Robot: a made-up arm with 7 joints.
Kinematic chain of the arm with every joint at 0, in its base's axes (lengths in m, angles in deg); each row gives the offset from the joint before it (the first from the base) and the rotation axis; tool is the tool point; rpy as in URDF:
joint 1: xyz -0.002 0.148 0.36 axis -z
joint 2: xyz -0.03 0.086 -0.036 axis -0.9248 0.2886 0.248
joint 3: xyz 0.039 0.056 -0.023 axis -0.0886 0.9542 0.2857
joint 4: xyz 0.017 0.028 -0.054 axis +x
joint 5: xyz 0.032 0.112 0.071 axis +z
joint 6: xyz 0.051 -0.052 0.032 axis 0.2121 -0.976 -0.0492
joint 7: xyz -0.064 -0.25 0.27 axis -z
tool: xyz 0.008 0 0.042 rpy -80.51 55.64 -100.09
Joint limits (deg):
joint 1: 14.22..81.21
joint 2: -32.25..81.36
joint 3: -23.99..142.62
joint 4: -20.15..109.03
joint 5: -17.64..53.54
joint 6: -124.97..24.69
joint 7: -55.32..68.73
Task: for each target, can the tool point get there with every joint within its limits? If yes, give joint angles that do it. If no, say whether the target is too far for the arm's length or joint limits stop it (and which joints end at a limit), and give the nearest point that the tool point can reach.
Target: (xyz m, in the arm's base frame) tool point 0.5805 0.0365 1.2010
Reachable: no: too far | nearest point 0.4051 0.0701 0.8282 | short by 0.413 m
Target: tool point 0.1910 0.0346 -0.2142
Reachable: yes | joints 49.56 12.48 91.45 66.96 35.50 -76.39 11.94
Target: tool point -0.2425 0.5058 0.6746
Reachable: no: joint limits stop it (at a limit: joint 1, joint 2, joint 3, joint 4, joint 7) | nearest point -0.2061 0.4449 0.6109 | short by 0.095 m
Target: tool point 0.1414 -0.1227 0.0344
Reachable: yes | joints 45.91 66.70 98.37 9.56 18.14 -3.20 8.54
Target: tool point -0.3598 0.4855 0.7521
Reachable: no: joint limits stop it (at a limit: joint 1, joint 2, joint 3, joint 4, joint 7) | nearest point -0.2640 0.3892 0.6201 | short by 0.189 m
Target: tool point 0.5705 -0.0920 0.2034
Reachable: yes | joints 58.80 20.90 21.11 37.91 42.84 -96.35 -40.10
